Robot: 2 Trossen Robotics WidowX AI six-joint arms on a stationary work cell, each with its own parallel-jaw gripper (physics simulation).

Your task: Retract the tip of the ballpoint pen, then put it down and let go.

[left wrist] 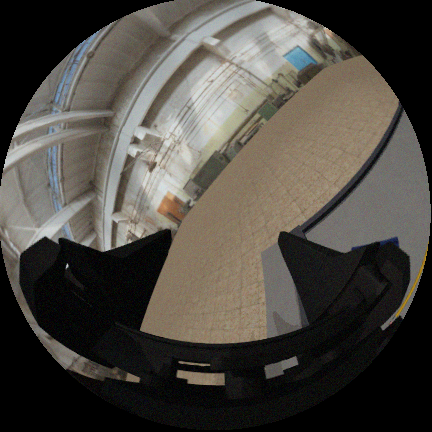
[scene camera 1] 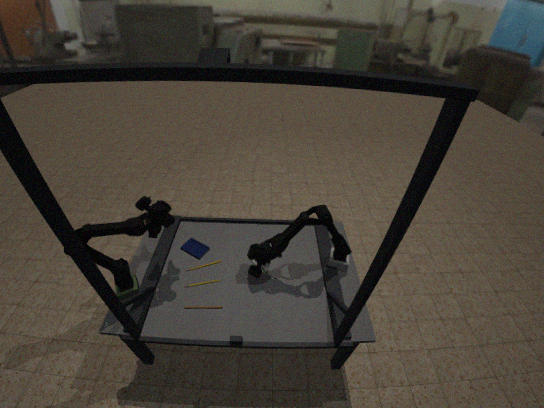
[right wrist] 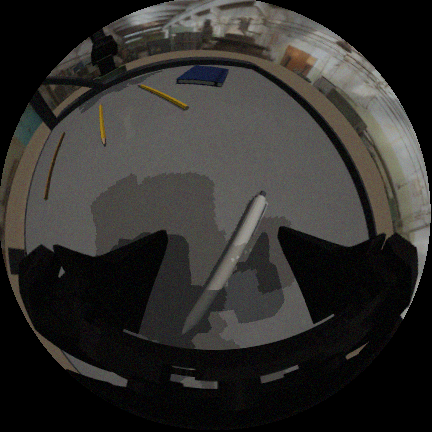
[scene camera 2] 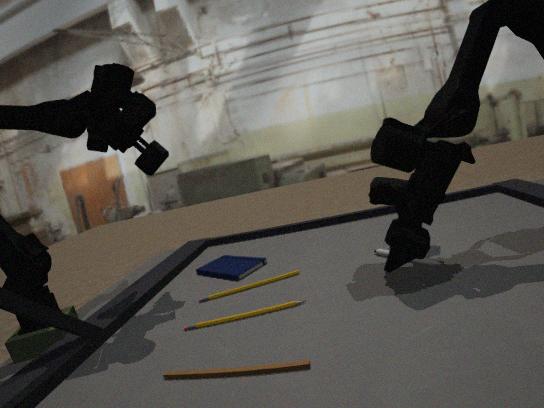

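Pixels of known places: left gripper, between the fingertips: (left wrist: 226, 236) (scene camera 2: 138, 141); right gripper, between the fingertips: (scene camera 1: 252, 263) (right wrist: 223, 234) (scene camera 2: 390, 256); left arm's base, origin of its link: (scene camera 1: 126, 284) (right wrist: 108, 71); right arm's base, origin of its link: (scene camera 1: 339, 256).
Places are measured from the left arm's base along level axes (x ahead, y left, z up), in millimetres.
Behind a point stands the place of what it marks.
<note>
A white ballpoint pen (scene camera 2: 384, 253) {x 619, y -128, z -33 mm} (right wrist: 245, 235) {x 627, y -143, z -29 mm} lies on the grey table top. In the right wrist view it slants between the fingers, its dark-capped end at the upper right and its tapered end at the lower left; whether the writing tip is out cannot be told. My right gripper (right wrist: 223, 234) {x 613, y -152, z -31 mm} is open, low over the pen, with a finger on either side of it and nothing gripped. In scene camera 2 a finger hides the pen's middle. My left gripper (left wrist: 226, 236) {x 259, y 178, z 282 mm} is open and empty, raised beyond the table's left edge, far from the pen.
A dark blue notebook (scene camera 1: 195, 248) {x 380, y 88, z -28 mm} (scene camera 2: 232, 267) {x 380, y 70, z -28 mm} (right wrist: 202, 75) {x 402, y 62, z -28 mm} lies left of the pen in scene camera 1. Two yellow pencils (scene camera 2: 250, 286) {x 385, y -43, z -35 mm} (scene camera 2: 245, 315) {x 346, y -143, z -35 mm} and an orange-brown stick (scene camera 2: 237, 370) {x 301, y -267, z -33 mm} lie nearer the viewer. Dark frame posts (scene camera 1: 407, 215) {x 715, y -707, z 719 mm} rise at the table's sides.
</note>
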